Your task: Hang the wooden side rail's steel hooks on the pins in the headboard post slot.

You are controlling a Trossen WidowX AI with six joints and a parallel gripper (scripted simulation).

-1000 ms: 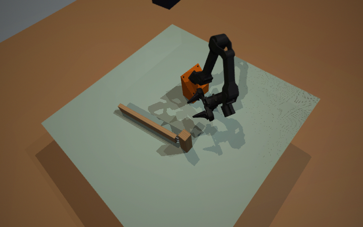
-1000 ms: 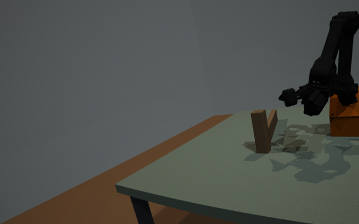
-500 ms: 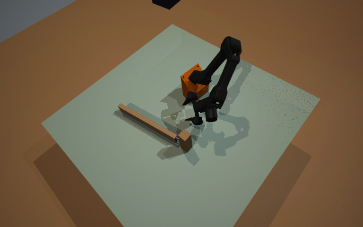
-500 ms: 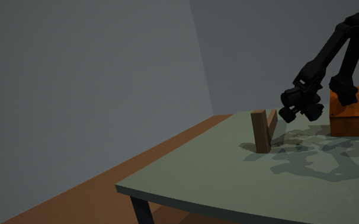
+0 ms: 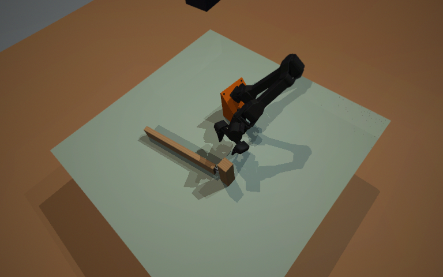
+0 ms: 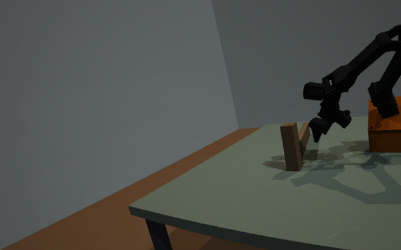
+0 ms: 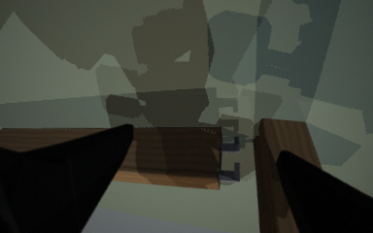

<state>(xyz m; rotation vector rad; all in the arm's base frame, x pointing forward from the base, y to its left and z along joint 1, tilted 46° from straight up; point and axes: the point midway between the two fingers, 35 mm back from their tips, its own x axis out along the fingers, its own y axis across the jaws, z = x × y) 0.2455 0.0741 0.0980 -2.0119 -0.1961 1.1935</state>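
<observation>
Right now my gripper tip is 10 cm short of the headboard post, 7 cm to the right of it and 1 cm above it.
</observation>
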